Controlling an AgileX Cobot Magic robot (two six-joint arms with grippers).
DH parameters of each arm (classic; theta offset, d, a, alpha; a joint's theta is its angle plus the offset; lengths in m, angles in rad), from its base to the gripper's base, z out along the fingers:
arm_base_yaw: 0 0.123 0 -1.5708
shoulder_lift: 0.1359 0 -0.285 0
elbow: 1.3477 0 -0.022 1.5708
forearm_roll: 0 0.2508 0 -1.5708
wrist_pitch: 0 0 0.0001 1.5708
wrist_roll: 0 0.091 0 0
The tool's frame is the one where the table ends.
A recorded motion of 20 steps. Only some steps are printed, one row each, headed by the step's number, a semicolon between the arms.
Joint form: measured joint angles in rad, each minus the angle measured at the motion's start. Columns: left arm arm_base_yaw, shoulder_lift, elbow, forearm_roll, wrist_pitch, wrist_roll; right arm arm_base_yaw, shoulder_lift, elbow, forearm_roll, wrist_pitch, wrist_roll.
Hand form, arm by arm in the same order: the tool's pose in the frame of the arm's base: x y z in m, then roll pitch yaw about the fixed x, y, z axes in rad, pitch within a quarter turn. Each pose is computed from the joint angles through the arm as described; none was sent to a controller.
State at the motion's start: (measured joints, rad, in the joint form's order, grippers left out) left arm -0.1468 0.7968 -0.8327 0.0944 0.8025 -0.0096; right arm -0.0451 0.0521 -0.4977 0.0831 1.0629 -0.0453
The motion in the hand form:
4: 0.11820 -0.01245 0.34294 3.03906 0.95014 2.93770; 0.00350 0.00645 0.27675 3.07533 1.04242 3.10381
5: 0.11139 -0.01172 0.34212 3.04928 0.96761 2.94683; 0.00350 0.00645 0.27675 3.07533 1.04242 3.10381
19: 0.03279 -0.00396 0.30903 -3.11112 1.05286 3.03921; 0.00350 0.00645 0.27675 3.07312 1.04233 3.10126
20: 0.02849 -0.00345 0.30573 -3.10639 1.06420 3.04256; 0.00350 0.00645 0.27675 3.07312 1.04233 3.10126
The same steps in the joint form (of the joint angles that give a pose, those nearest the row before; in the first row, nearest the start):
4: -0.0029 -0.1290 0.0682 -0.0132 0.0011 -0.0152; 0.0000 0.0000 0.0000 0.0000 0.0000 0.0011
5: -0.0029 -0.1610 0.0821 -0.0178 0.0022 -0.0180; 0.0000 0.0000 0.0000 0.0000 0.0000 0.0011
19: -0.0030 -0.5513 0.2420 -0.0812 0.1476 -0.0216; 0.0000 0.0000 0.0000 0.0000 0.0000 0.0024
20: -0.0031 -0.5796 0.2551 -0.0831 0.1514 -0.0216; 0.0000 0.0000 0.0000 0.0000 0.0000 0.0024

